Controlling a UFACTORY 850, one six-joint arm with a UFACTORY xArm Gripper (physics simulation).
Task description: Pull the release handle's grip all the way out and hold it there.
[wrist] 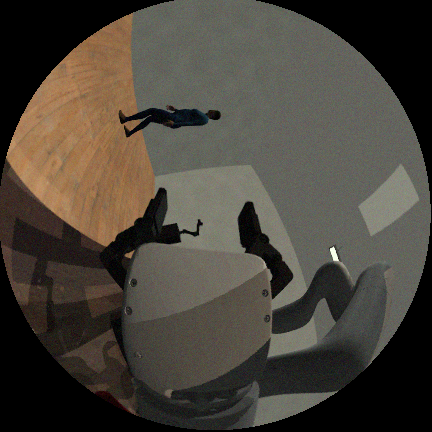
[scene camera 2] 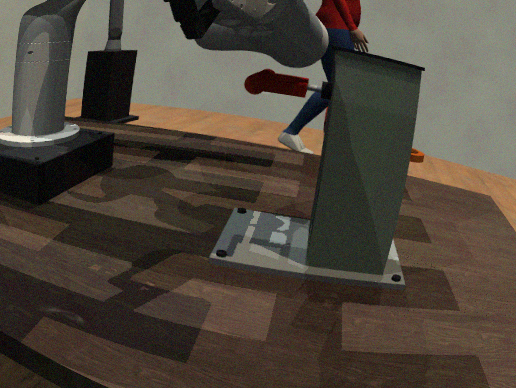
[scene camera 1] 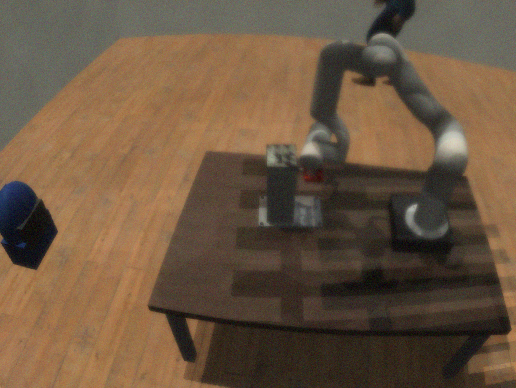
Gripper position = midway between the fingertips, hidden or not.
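Observation:
A pale base plate (scene camera 2: 255, 241) is part of the scene, and scene camera 1 shows the pale base plate too (scene camera 1: 307, 212). The gripper (wrist: 204, 203) can also be seen.

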